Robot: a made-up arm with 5 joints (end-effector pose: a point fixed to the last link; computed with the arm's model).
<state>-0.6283 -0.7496 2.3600 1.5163 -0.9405</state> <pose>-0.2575 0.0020 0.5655 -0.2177 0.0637 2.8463</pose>
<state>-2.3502 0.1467 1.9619 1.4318 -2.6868</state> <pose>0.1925 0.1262 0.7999 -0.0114 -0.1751 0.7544</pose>
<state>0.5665 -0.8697 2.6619 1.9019 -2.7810</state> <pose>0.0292 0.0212 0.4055 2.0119 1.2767 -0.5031</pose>
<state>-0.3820 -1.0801 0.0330 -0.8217 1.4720</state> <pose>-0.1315 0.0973 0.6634 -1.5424 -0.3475 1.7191</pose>
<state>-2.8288 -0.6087 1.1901 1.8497 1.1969</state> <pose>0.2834 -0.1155 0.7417 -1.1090 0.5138 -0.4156</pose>
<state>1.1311 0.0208 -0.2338 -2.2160 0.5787</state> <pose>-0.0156 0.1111 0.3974 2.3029 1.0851 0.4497</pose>
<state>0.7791 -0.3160 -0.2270 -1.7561 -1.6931</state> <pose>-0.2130 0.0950 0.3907 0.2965 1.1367 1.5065</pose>
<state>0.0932 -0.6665 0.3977 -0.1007 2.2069</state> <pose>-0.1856 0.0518 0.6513 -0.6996 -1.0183 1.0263</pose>
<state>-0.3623 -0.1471 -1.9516 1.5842 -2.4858</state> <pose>-0.0038 -0.1227 0.5314 -2.4029 0.2703 0.3057</pose>
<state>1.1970 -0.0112 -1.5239 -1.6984 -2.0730</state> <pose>-0.1001 -0.1655 0.2991 -1.5191 1.5504 1.7025</pose>
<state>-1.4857 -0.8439 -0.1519 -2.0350 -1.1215</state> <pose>-0.0600 0.1278 0.8825 -0.9662 -2.5909 0.6405</pose>
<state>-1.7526 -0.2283 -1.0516 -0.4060 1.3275</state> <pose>0.1666 -0.0107 0.7819 0.9054 0.0179 1.0196</pose>
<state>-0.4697 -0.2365 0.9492 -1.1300 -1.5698</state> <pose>-0.0756 0.1035 0.7904 1.8795 0.4934 0.9030</pose>
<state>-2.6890 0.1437 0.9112 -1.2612 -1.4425</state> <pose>0.2592 0.0488 0.5479 2.0756 1.0554 -2.0272</pose>
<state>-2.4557 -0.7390 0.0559 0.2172 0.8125</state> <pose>0.2590 -0.0449 0.6077 -0.3770 1.0376 1.0703</pose>
